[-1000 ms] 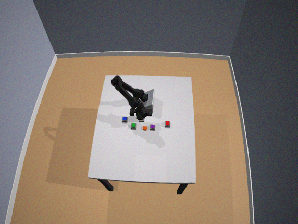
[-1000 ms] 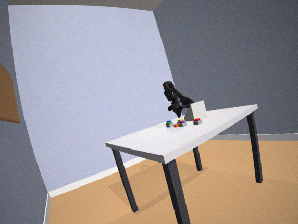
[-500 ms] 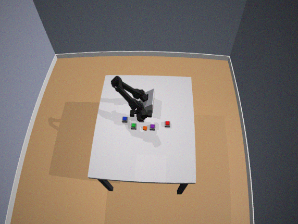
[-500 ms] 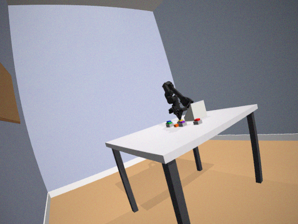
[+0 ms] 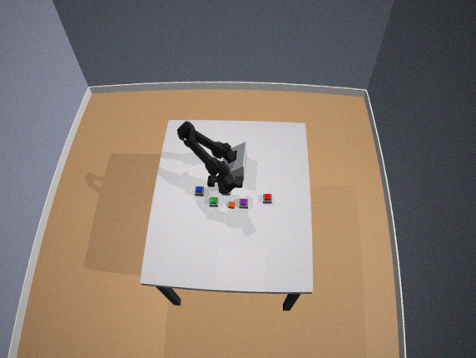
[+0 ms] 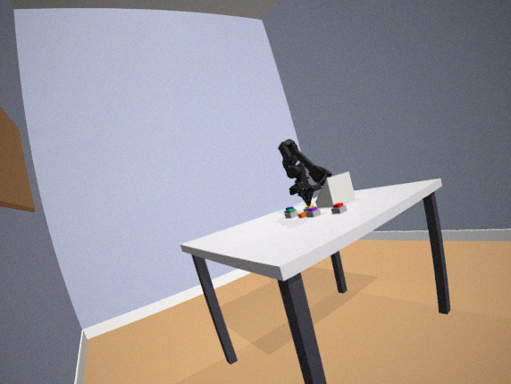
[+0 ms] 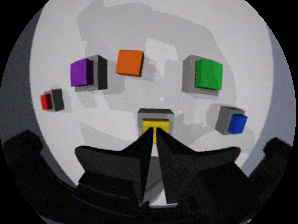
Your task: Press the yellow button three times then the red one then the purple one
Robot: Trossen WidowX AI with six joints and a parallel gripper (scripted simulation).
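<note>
Now: the yellow button 1 cm below my gripper tip. Also, from my gripper tip: green button: 7 cm ahead, 7 cm to the right; purple button: 8 cm ahead, 10 cm to the left; orange block: 9 cm ahead, 3 cm to the left, 2 cm below.
</note>
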